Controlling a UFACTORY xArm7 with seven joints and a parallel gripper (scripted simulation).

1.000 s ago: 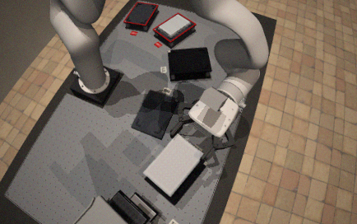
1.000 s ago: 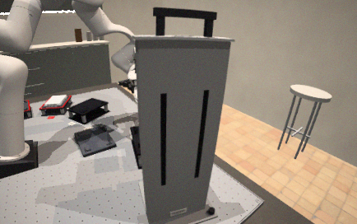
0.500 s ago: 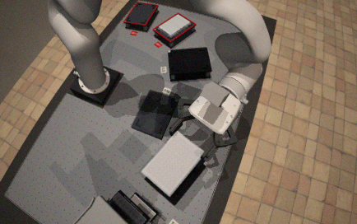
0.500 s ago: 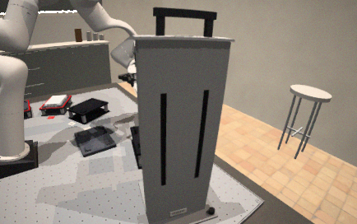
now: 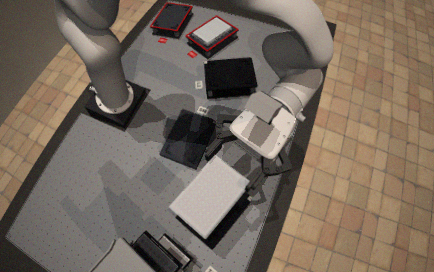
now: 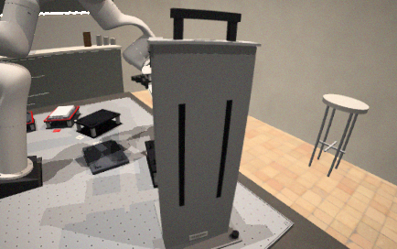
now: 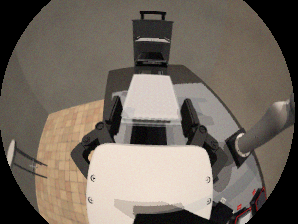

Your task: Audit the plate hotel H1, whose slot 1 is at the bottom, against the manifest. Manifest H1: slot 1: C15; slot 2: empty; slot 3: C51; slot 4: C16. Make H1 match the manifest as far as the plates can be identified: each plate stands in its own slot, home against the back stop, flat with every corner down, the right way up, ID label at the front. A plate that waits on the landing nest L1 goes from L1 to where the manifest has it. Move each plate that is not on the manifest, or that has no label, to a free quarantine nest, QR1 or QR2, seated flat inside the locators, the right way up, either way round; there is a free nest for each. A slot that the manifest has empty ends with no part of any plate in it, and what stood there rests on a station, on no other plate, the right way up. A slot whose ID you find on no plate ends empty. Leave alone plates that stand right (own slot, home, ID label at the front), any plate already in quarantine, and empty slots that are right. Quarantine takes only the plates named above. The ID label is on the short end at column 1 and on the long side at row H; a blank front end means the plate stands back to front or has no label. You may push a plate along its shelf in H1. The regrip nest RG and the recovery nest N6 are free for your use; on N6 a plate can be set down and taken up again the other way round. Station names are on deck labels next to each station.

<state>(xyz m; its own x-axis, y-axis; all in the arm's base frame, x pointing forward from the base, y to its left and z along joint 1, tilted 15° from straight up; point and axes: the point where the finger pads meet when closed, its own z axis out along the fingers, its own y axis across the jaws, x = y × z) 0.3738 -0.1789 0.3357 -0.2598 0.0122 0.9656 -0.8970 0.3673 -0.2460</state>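
Right now the white plate is 2 cm behind my hand, 5 cm to the right of it and 2 cm below it. The rest, counted from my hand: H1 deck label: 2 cm ahead, 21 cm to the right, 26 cm below; then tall grey tower: 12 cm behind, 29 cm to the right, 7 cm below.
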